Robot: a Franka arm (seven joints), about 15 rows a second.
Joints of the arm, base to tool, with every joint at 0 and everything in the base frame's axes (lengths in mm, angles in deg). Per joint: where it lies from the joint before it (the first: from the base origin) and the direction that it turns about. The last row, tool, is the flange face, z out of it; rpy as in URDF.
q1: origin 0 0 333 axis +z
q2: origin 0 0 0 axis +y
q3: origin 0 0 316 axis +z
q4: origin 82.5 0 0 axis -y
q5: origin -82.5 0 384 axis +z
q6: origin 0 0 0 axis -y
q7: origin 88 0 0 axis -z
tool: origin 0 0 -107 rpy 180 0 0
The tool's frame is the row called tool.
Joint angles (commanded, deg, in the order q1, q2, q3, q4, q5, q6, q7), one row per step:
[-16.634, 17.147, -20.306, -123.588, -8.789, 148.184, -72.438]
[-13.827, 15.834, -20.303, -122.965, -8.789, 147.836, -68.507]
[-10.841, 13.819, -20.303, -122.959, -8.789, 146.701, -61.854]
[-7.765, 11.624, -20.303, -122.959, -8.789, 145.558, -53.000]
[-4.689, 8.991, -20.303, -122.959, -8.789, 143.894, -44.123]
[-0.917, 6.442, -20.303, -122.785, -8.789, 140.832, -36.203]
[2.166, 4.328, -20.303, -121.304, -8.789, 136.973, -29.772]
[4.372, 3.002, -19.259, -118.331, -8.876, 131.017, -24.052]
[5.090, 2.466, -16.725, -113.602, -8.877, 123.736, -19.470]
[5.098, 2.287, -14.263, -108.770, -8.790, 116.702, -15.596]
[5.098, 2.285, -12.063, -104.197, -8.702, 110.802, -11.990]
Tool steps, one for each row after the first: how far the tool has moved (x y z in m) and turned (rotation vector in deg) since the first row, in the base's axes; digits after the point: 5 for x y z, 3 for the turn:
[0.01994, 0.02168, 0.01650, -0.402, -2.417, -1.012]
[0.03524, 0.04770, 0.03387, 0.033, -4.970, -4.705]
[0.04896, 0.07537, 0.05283, 0.851, -8.152, -10.440]
[0.05953, 0.10383, 0.07489, 2.119, -11.166, -16.299]
[0.06881, 0.13915, 0.09473, 3.748, -12.489, -20.819]
[0.07736, 0.16680, 0.11947, 4.974, -13.421, -24.631]
[0.08693, 0.19514, 0.14540, 5.714, -12.733, -27.880]
[0.09808, 0.22324, 0.17685, 5.920, -11.497, -30.258]
[0.10486, 0.24494, 0.20714, 5.838, -10.200, -32.742]
[0.10936, 0.26500, 0.23599, 5.750, -9.565, -35.034]

